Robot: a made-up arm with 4 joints. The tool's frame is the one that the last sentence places.
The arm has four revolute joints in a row. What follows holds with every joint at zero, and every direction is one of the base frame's.
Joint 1 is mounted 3 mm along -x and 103 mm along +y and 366 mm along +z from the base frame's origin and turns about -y.
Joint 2 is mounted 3 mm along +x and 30 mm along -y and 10 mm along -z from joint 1 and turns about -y.
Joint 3 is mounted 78 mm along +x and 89 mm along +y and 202 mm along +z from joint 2 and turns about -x.
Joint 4 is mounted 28 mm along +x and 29 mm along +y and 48 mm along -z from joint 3 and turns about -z.
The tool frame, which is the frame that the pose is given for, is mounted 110 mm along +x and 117 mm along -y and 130 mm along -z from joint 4; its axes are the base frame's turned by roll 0, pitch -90 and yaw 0 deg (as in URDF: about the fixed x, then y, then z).
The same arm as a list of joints. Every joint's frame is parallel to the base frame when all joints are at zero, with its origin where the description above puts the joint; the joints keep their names.
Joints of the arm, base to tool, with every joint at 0 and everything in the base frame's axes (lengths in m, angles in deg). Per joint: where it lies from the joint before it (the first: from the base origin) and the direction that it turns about. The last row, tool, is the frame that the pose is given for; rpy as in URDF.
joint 1: axis -y origin -0.003 0.103 0.366
joint 2: axis -y origin 0.003 -0.03 -0.01
joint 3: axis -x origin 0.078 0.089 0.202
joint 4: axis -z origin 0.028 0.029 -0.048
tool: origin 0.11 -0.117 -0.13 rpy 0 -90 0

